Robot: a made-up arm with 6 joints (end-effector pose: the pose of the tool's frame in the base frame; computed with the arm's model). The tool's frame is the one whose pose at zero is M.
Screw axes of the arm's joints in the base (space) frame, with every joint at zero. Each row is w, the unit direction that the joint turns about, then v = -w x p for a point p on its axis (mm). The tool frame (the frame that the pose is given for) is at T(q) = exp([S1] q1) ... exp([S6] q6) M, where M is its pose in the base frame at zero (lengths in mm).
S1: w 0 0 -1 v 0 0 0
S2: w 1 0 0 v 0 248.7 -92.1
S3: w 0 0 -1 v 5.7 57.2 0
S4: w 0 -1 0 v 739.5 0 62.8
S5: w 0 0 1 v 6.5 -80.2 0
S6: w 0 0 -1 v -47.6 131.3 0
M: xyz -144.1 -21.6 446.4 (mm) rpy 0 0 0 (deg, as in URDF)
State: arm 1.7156 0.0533 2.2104 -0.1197 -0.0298 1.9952
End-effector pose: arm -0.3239 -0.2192 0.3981 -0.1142 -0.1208 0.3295
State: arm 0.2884 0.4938 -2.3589 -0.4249 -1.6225 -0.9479
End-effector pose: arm 0.1128 -0.4050 0.2975 -0.1485 -0.3439 1.3075
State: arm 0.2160 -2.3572 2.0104 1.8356 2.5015 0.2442
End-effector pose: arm 0.0468 0.7838 -0.2876 1.9593 -0.7934 0.7970
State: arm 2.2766 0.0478 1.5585 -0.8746 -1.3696 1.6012
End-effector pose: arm -0.0526 -0.1416 0.2019 -0.3910 -0.8464 -0.4845
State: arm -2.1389 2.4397 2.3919 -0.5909 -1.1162 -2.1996
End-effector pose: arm 0.1743 0.0925 0.2671 -0.2079 2.6855 -0.3490
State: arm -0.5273 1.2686 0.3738 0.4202 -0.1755 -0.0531
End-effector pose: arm 0.0464 -0.0978 0.2456 1.1193 0.2487 -0.2162
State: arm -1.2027 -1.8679 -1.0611 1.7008 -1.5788 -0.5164
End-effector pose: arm -0.5134 0.1924 -0.0313 0.0183 -0.6027 1.7747
